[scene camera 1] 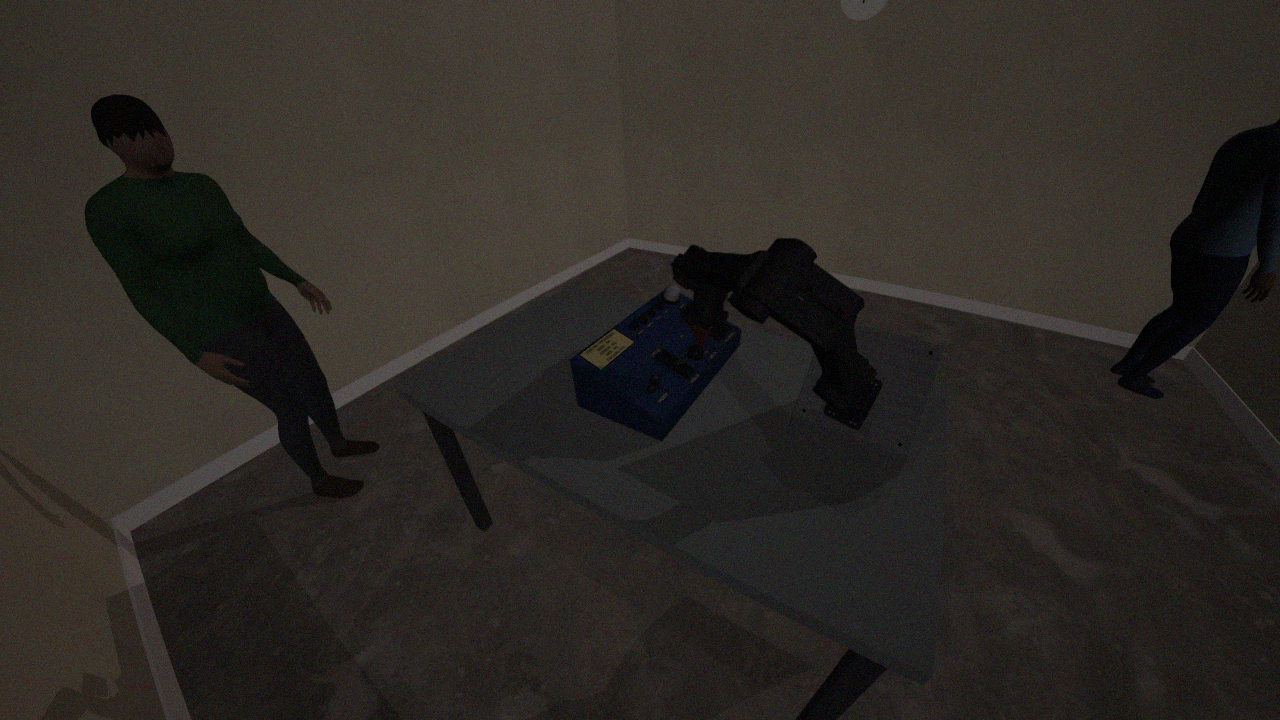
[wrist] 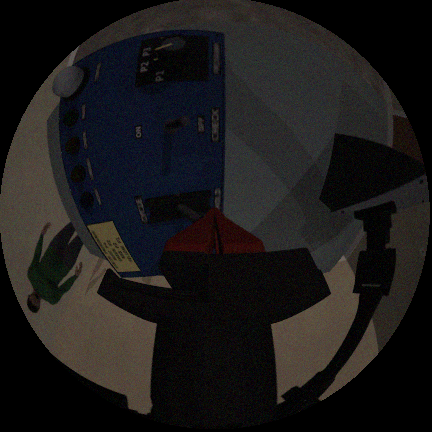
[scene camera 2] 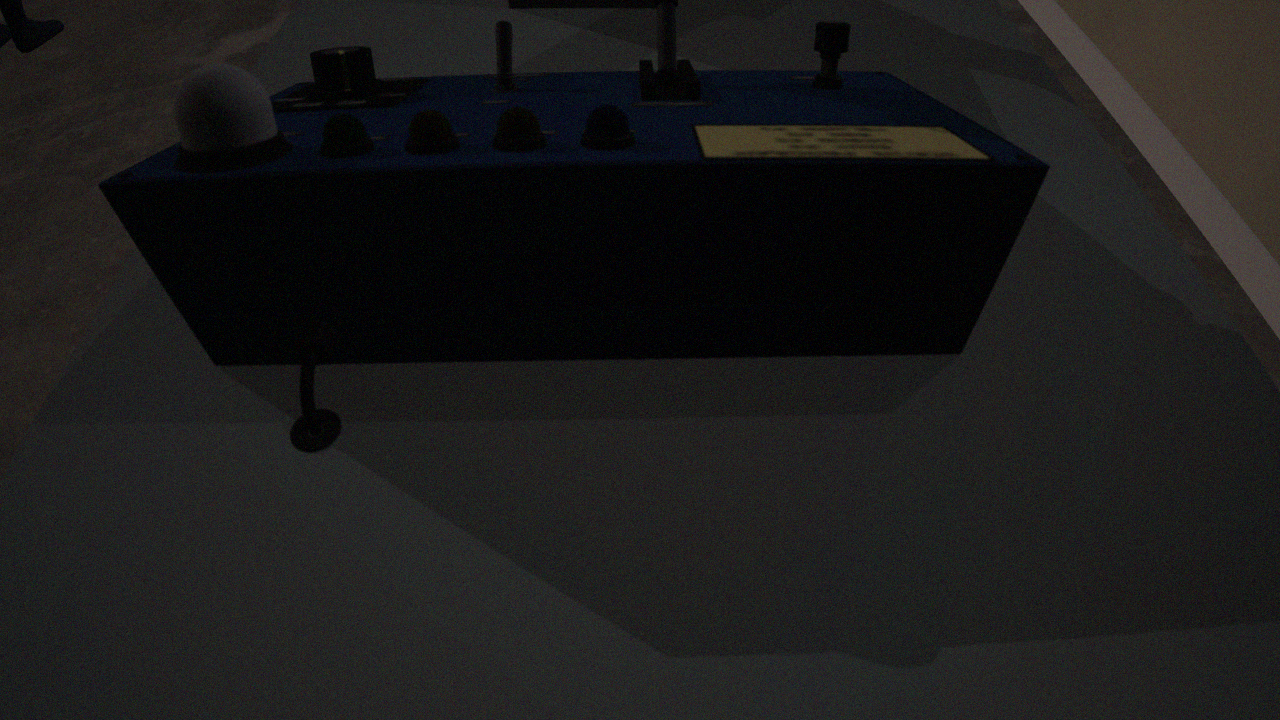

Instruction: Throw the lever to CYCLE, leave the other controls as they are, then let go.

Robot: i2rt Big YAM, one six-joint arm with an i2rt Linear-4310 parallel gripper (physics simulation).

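The blue control box stands on the table. Its lever rises from a black slot; in the wrist view the CYCLE label is at the slot's left end and the label at the right end is partly hidden. The lever's shaft leans away from the CYCLE end, and its handle is hidden behind my fingertips. My gripper is shut and empty, its red fingertips right by the handle; contact cannot be told. The toggle leans toward OFF. The rotary selector points toward P3.
A white dome and a row of small dark domes line the box's back edge. A small black knob stands near the lever. A yellow label lies on top. Two people stand beyond the table.
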